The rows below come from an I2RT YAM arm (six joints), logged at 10 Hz.
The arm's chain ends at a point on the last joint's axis. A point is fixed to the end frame.
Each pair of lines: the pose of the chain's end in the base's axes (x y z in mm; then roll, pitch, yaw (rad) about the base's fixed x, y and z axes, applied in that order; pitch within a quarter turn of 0, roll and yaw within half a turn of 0), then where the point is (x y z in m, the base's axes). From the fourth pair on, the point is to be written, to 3 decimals.
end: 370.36 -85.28 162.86 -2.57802 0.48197 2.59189
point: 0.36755 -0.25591 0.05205
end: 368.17 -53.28 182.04 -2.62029 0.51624 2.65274
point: 0.38451 -0.22165 0.06897
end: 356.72 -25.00 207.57 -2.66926 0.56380 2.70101
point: 0.39227 -0.18962 0.09339
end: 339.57 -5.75 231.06 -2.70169 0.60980 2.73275
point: 0.389 -0.168 0.118
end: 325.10 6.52 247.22 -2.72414 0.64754 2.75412
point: 0.385 -0.153 0.136
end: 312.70 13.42 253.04 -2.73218 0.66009 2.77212
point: 0.378 -0.145 0.143
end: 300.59 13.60 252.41 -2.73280 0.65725 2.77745
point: 0.366 -0.144 0.142
